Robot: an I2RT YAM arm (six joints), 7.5 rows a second.
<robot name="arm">
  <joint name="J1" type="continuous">
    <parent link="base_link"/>
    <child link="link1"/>
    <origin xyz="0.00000 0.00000 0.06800"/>
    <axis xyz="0 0 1"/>
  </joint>
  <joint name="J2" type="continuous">
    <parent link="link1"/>
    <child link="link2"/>
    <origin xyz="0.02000 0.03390 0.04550" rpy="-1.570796 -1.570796 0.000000"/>
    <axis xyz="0 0 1"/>
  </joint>
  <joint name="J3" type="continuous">
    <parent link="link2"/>
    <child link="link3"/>
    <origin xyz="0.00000 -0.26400 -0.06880" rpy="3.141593 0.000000 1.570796"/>
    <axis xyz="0 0 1"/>
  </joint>
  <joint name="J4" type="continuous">
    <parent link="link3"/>
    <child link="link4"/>
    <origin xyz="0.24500 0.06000 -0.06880" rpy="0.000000 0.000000 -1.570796"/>
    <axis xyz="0 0 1"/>
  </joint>
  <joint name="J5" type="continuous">
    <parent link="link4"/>
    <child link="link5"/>
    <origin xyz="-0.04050 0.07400 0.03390" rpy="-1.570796 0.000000 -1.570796"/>
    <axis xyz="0 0 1"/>
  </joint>
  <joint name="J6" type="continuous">
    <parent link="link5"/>
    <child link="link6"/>
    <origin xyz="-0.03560 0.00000 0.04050" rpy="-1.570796 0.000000 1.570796"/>
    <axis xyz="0 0 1"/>
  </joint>
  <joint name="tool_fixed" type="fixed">
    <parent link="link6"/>
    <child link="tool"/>
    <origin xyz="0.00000 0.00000 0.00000" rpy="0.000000 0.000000 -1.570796"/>
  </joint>
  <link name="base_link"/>
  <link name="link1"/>
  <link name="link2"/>
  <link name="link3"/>
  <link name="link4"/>
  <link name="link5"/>
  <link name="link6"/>
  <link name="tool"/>
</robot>
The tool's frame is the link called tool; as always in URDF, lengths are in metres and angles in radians. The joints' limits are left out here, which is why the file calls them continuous.
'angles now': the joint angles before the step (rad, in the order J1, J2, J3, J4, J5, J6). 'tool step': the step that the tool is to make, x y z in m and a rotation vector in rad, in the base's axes. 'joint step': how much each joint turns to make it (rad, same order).
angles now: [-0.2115, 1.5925, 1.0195, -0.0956, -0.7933, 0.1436]
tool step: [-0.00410, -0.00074, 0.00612, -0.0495, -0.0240, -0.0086]
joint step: [-0.0023, -0.0260, 0.0000, -0.0218, 0.0317, -0.0423]
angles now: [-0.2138, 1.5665, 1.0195, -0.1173, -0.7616, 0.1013]
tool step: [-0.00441, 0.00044, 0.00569, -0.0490, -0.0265, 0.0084]
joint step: [0.0000, -0.0251, 0.0000, -0.0248, 0.0194, -0.0527]
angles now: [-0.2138, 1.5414, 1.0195, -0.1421, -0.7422, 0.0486]
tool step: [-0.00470, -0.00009, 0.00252, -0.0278, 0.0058, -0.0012]
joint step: [-0.0019, -0.0187, 0.0000, -0.0389, 0.0172, -0.0305]
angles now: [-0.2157, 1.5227, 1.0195, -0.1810, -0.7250, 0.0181]
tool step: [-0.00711, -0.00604, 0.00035, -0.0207, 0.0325, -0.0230]
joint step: [-0.0214, -0.0176, 0.0000, -0.0619, 0.0191, -0.0263]
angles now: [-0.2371, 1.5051, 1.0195, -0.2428, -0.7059, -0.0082]
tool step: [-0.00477, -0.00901, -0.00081, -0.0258, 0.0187, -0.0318]
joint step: [-0.0290, -0.0072, 0.0000, -0.0356, 0.0221, -0.0259]
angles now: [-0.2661, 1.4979, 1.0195, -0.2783, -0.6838, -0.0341]
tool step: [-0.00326, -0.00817, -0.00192, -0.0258, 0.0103, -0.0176]
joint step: [-0.0263, 0.0000, 0.0000, -0.0237, 0.0130, -0.0333]
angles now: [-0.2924, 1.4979, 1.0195, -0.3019, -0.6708, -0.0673]
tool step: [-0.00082, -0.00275, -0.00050, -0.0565, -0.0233, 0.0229]
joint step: [-0.0080, 0.0000, 0.0000, -0.0046, 0.0114, -0.0703]
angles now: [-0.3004, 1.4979, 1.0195, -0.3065, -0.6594, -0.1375]
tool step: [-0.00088, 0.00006, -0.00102, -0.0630, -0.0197, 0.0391]
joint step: [0.0004, -0.0004, 0.0000, -0.0133, 0.0115, -0.0828]
